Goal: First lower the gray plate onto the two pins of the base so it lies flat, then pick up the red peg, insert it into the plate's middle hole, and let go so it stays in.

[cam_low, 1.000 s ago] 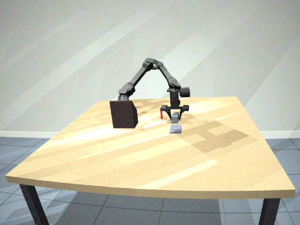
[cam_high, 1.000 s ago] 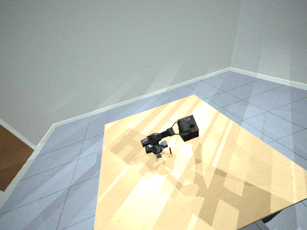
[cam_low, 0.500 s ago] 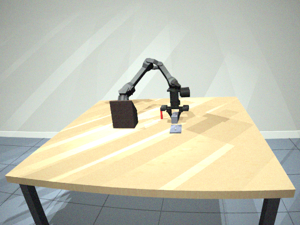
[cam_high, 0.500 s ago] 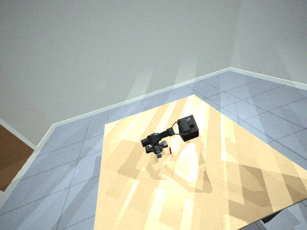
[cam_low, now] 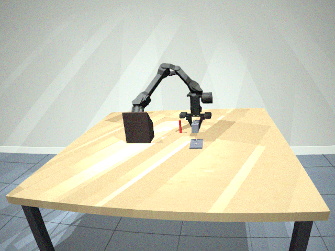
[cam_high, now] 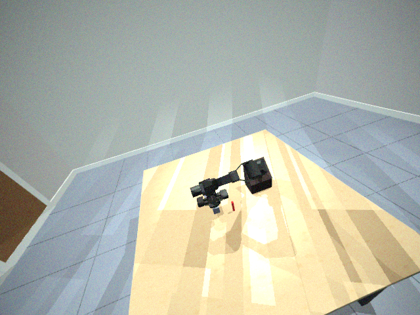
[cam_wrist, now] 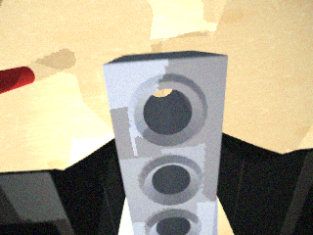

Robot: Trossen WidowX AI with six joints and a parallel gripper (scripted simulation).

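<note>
My gripper tip is now 10 cm past the red peg and 4 cm to the right of it. Also, from my gripper tip: gray plate: 3 cm above.
</note>
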